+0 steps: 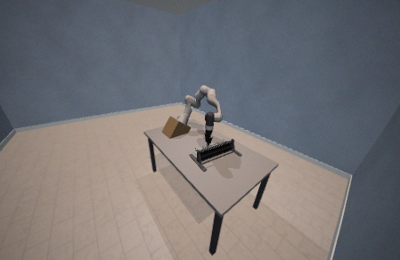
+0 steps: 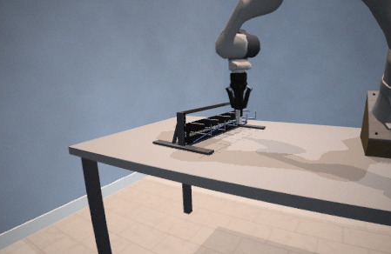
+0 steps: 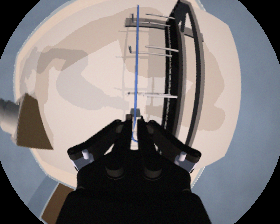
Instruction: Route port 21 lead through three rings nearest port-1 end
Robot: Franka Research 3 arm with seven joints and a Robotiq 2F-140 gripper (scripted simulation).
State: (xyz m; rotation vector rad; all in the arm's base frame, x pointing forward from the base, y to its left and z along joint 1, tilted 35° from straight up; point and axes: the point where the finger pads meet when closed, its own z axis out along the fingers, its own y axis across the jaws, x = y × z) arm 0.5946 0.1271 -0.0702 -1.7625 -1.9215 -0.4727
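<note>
The black rack lies 100 mm ahead of my hand, 50 mm to the left of it and 20 mm below it.
</note>
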